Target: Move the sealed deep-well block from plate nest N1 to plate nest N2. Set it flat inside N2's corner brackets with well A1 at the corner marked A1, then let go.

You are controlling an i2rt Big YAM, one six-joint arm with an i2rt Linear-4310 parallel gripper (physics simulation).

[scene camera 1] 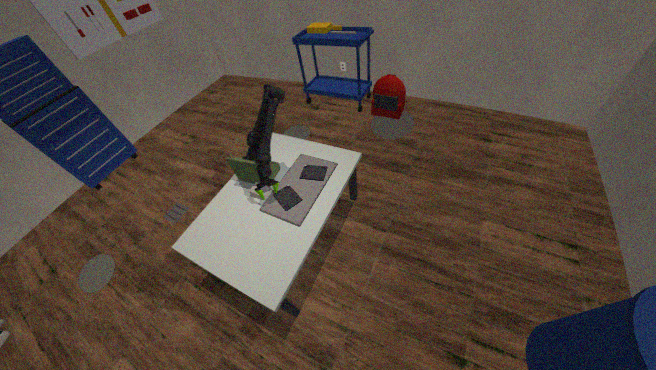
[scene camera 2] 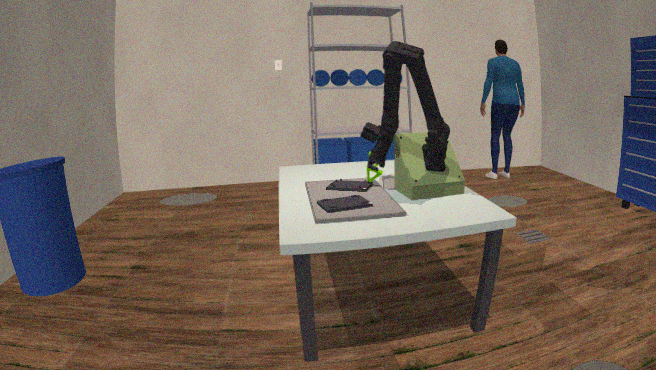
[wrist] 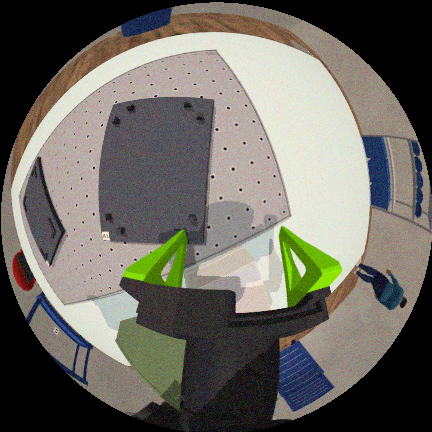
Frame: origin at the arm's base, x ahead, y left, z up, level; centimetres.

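Seen in the pictures: gripper, fingertip midpoint: [scene camera 1: 270, 196] [scene camera 2: 369, 175] [wrist: 232, 232]; arm's base at its link origin: [scene camera 1: 252, 159] [scene camera 2: 433, 158].
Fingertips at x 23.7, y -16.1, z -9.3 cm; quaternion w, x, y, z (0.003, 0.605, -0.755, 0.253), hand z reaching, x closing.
Observation:
Pixels of each thing's top centre, then the offset from my fingertips to it. Level surfaces: height alone.
- closer dark nest at its top centre: [wrist: 145, 162] [scene camera 2: 349, 181] [scene camera 1: 286, 195] dx +9.3, dy +5.2, dz -0.8 cm
- grey pegboard plate at its top centre: [wrist: 73, 196] [scene camera 2: 349, 194] [scene camera 1: 300, 185] dx +11.3, dy +17.1, dz -2.9 cm
- white table at its surface level: dz -4.3 cm
A pale, blocky thing [scene camera 1: 255, 193] [scene camera 2: 388, 183] [wrist: 254, 291], probably the sealed deep-well block, lies off the nests, between the pegboard plate and the green wedge. Its outline is faint and partly hidden by the gripper. My gripper [scene camera 1: 269, 194] [scene camera 2: 370, 181] [wrist: 232, 232] is open, with nothing held between its fingers. It hangs over the plate's edge, its left finger in the wrist view by a corner of the closer dark nest [scene camera 1: 288, 198] [scene camera 2: 350, 186] [wrist: 157, 170]. That nest shows corner brackets and an A1 label. The other dark nest [scene camera 1: 314, 173] [scene camera 2: 345, 203] [wrist: 44, 210] is farther off. Neither visibly holds a block; which is N1 I cannot tell.
The grey pegboard plate [scene camera 1: 310, 195] [scene camera 2: 385, 202] [wrist: 239, 165] bears both nests on the white table [scene camera 1: 240, 250] [scene camera 2: 440, 220] [wrist: 310, 125]. A green wedge-shaped box [scene camera 1: 245, 171] [scene camera 2: 425, 190] [wrist: 155, 357] stands by the arm's base. A person [scene camera 2: 504, 85] [wrist: 384, 286] stands beyond the table.

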